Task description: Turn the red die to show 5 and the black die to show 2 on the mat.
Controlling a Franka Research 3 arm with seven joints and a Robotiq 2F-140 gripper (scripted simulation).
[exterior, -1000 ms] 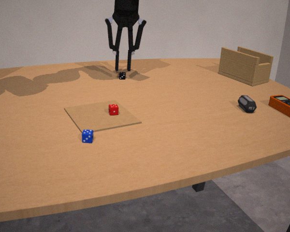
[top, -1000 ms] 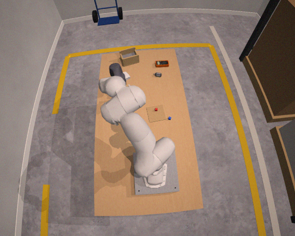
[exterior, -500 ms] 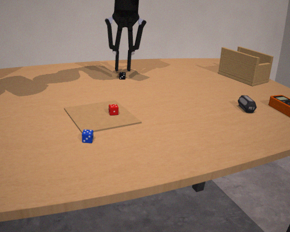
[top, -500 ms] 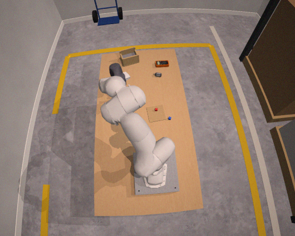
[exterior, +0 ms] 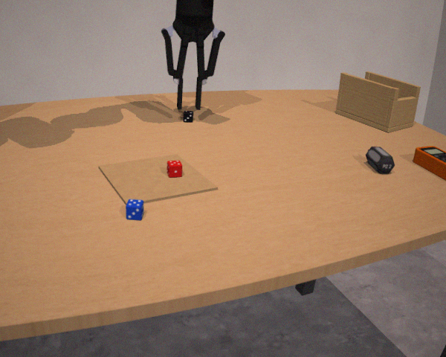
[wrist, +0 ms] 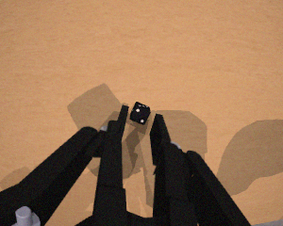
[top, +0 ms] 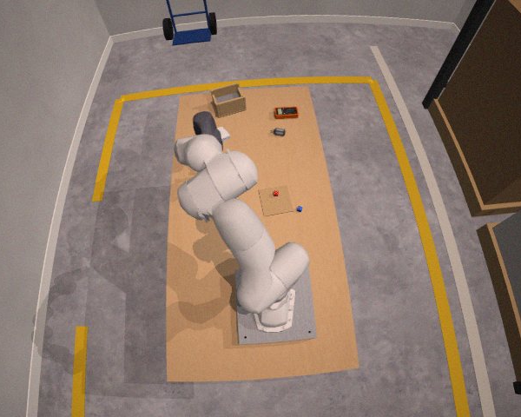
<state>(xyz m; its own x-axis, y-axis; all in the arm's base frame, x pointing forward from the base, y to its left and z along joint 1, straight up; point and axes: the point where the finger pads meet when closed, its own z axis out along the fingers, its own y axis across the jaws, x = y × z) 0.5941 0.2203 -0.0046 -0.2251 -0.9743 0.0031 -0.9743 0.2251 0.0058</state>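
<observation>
Now: hand 50 mm above the black die. The rest, counted from my hand: dark grey device (260 mm ahead, 310 mm to the right, 40 mm below); red die (120 mm behind, 270 mm to the right, 50 mm below); thin tan mat (150 mm behind, 270 mm to the right, 60 mm below).
</observation>
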